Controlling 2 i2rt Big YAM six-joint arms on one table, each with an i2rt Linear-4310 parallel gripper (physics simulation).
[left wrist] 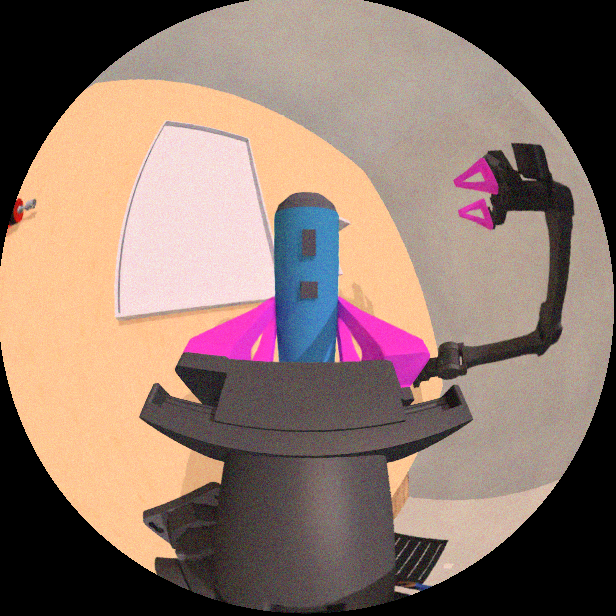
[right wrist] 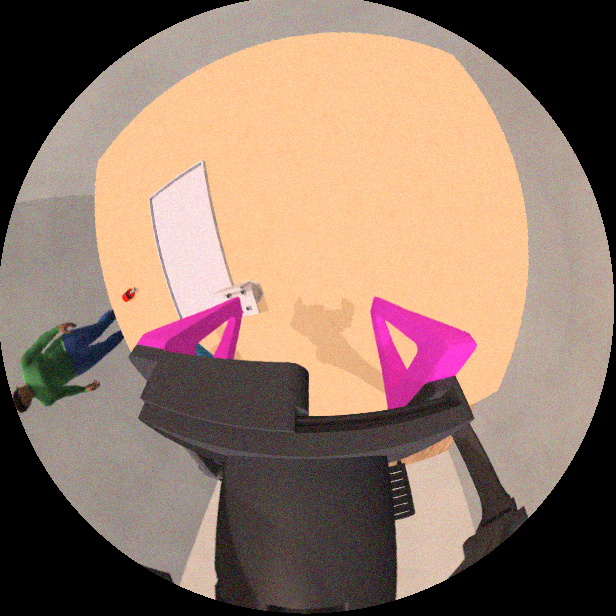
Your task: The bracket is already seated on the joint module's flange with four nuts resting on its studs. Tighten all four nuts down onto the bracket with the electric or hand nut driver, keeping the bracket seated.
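Observation:
My left gripper [left wrist: 307, 339] is shut on the blue electric nut driver [left wrist: 306, 281], which stands between the magenta fingers with its dark tip pointing away. The driver hides most of the white bracket on the joint module; only a corner [left wrist: 343, 222] shows beside the driver's tip. In the right wrist view the bracket [right wrist: 248, 297] sits at the near corner of the white mat, partly behind my left finger. My right gripper [right wrist: 321, 339] is open and empty, held high over the table; it also shows in the left wrist view [left wrist: 476, 198] at the upper right.
A white mat [left wrist: 192, 229] lies on the tan table, also seen in the right wrist view [right wrist: 189, 241]. A small red hand nut driver [left wrist: 20, 209] lies at the far left, and shows in the right wrist view [right wrist: 129, 294]. A figure in green [right wrist: 54, 367] stands off the table.

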